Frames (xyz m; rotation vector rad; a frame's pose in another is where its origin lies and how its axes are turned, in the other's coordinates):
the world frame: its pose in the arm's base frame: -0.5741 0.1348 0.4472 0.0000 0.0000 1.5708
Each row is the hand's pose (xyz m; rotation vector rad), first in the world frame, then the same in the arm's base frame.
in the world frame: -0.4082 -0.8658 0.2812 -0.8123 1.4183 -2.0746
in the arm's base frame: 0.2917 -0.2734 0.7284 -1.2823 0.3484 -0.8045
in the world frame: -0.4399 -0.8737 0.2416 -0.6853 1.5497 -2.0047
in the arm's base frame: 0.2996 -0.3051 0.6888 -1.2953 0.5009 -0.7598
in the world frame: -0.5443 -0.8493 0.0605 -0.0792 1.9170 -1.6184
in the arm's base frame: 0.2752 -0.4095 0.5077 -1.2129 1.1167 -0.4851
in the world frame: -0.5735 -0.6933 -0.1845 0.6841 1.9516 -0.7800
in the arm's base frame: 0.1192 -0.4387 0.2627 -0.8611 1.7906 0.2247
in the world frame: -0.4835 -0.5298 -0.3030 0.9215 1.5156 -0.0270
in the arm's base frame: -0.0443 -0.3487 0.1442 -0.4529 1.8577 1.0814
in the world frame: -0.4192 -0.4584 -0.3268 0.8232 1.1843 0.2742
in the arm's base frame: -0.1157 -0.2844 0.1204 -0.2898 1.6113 1.5261
